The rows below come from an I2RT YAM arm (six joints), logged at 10 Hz.
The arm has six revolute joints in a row. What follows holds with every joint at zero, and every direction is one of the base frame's. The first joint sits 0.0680 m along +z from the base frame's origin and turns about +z. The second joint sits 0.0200 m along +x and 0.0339 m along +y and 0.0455 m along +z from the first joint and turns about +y. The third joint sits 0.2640 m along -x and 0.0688 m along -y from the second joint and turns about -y. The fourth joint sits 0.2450 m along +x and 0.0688 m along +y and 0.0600 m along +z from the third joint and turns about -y. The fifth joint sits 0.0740 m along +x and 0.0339 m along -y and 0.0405 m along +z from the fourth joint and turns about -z. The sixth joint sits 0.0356 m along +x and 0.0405 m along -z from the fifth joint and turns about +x. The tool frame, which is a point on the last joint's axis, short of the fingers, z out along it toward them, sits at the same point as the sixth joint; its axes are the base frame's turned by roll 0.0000, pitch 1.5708 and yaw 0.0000 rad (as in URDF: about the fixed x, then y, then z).
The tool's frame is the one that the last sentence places.
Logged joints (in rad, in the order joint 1, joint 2, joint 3, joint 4, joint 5, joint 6), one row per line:
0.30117 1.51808 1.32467 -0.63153 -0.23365 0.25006
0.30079 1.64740 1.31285 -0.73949 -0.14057 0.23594
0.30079 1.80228 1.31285 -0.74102 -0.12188 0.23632
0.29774 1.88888 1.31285 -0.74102 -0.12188 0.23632
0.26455 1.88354 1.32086 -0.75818 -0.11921 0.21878
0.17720 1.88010 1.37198 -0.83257 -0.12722 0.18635
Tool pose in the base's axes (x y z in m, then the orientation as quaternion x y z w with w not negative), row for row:
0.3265 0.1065 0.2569 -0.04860 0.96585 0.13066 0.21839
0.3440 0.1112 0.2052 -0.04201 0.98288 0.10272 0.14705
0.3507 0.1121 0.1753 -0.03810 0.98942 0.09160 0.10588
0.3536 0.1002 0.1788 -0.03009 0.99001 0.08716 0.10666
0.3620 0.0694 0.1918 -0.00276 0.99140 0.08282 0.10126
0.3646 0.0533 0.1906 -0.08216 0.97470 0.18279 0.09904
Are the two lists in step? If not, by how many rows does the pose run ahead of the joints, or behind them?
The pose runs 1 row ahead of the joints: the pose in row i belongs to the joints in row i + 1.
